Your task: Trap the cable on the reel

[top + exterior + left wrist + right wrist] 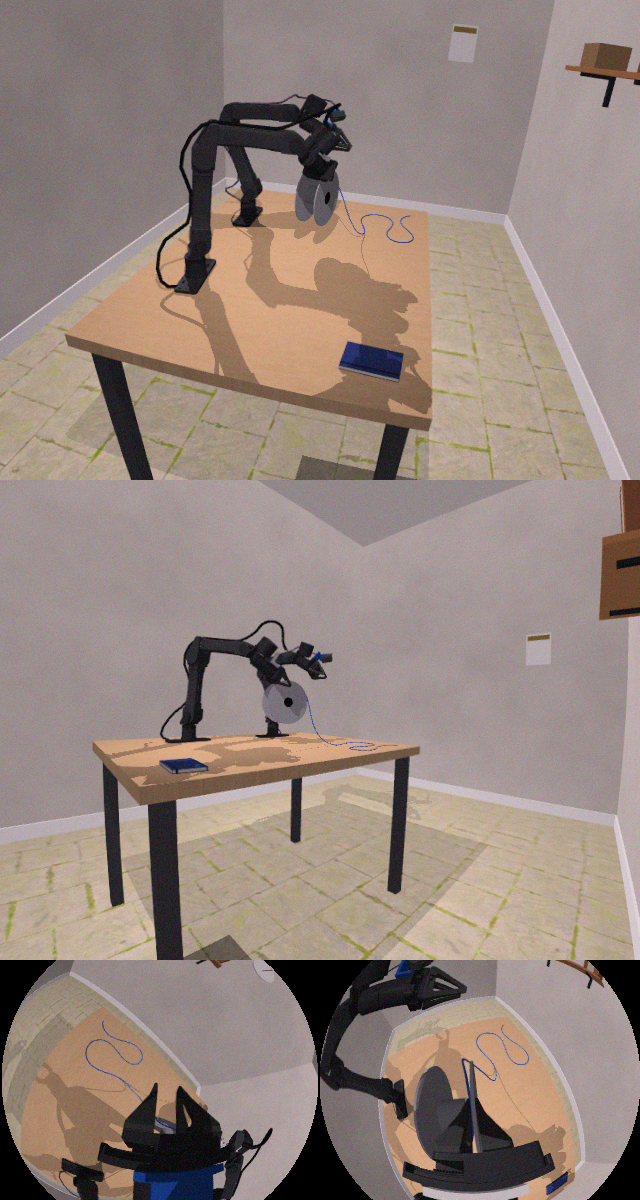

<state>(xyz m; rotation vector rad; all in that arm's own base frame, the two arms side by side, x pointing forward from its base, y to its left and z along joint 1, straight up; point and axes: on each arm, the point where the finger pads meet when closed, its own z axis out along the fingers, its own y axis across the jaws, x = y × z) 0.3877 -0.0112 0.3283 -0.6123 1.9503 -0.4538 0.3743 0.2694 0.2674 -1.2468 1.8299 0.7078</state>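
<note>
Right now my right hand is 80 mm above the grey reel, 30 mm past it and 10 mm to the right of it. Round my right hand: blue book (560 mm to the right, 260 mm below, 210 mm ahead).
</note>
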